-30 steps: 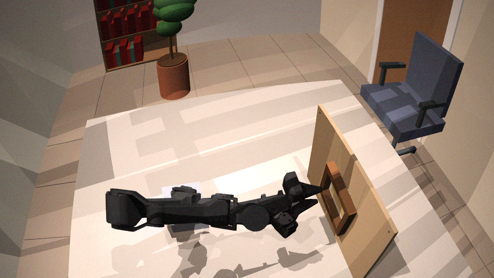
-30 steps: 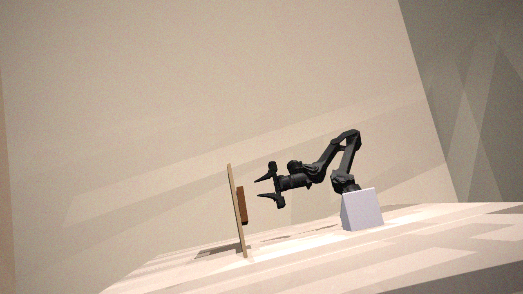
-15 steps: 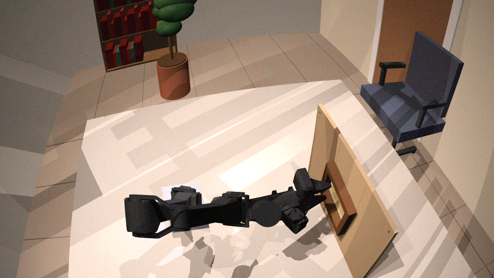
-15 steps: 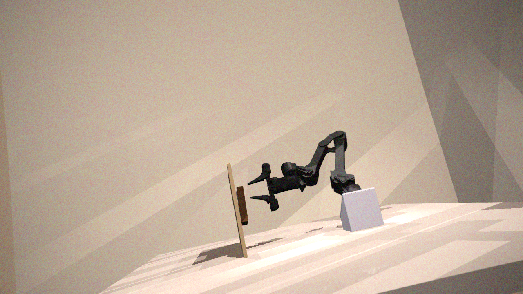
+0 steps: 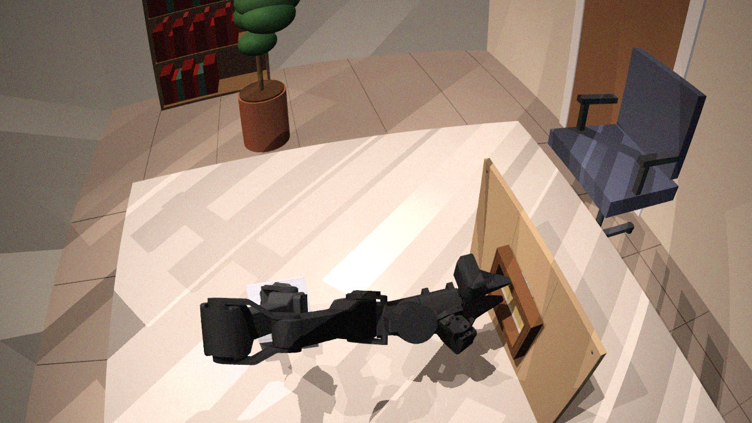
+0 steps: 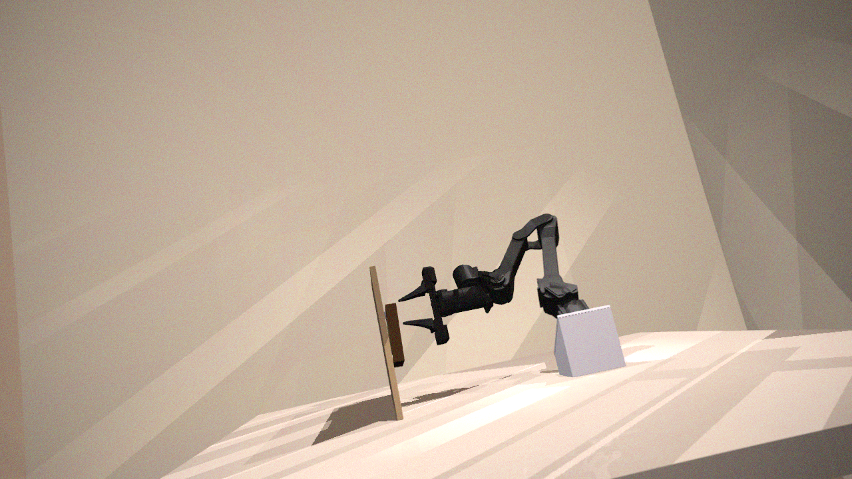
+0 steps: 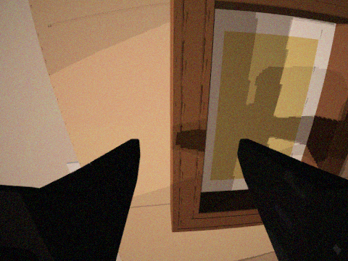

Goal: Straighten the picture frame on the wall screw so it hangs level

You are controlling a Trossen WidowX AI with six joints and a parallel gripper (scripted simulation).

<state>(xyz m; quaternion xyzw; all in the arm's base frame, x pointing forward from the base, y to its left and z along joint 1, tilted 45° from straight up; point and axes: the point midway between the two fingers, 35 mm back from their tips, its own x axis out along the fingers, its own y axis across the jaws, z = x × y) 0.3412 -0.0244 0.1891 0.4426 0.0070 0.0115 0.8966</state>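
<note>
Now: the picture frame 50 mm below my gripper tip and 30 mm ahead of it. From my gripper tip the other things lie so: board wall (60 mm below, 40 mm ahead).
</note>
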